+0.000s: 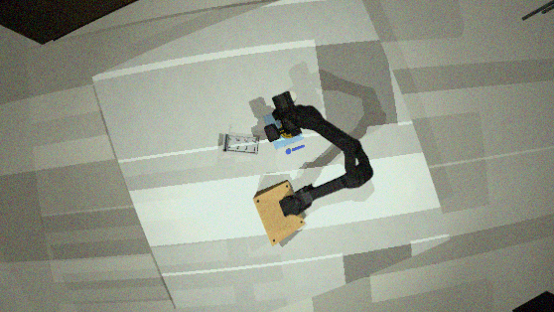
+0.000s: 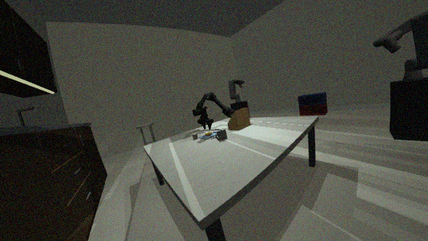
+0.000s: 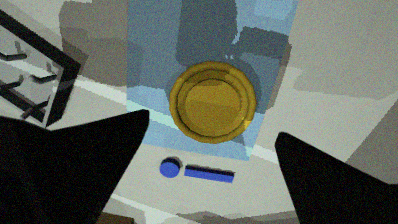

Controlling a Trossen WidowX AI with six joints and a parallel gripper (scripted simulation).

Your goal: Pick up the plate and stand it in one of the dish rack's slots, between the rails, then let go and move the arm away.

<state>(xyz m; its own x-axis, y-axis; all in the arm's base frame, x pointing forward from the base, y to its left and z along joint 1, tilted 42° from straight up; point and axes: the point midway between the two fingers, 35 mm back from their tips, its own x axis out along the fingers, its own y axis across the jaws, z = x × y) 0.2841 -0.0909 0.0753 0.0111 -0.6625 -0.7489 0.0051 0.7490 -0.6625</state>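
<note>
The yellow plate is 50 mm below my gripper tip. Also, from my gripper tip: white cup 120 mm ahead, 60 mm to the right, 40 mm below; dish rack 10 mm ahead, 200 mm to the left, 40 mm below; blue mat 10 mm ahead, 10 mm to the left, 60 mm below.
</note>
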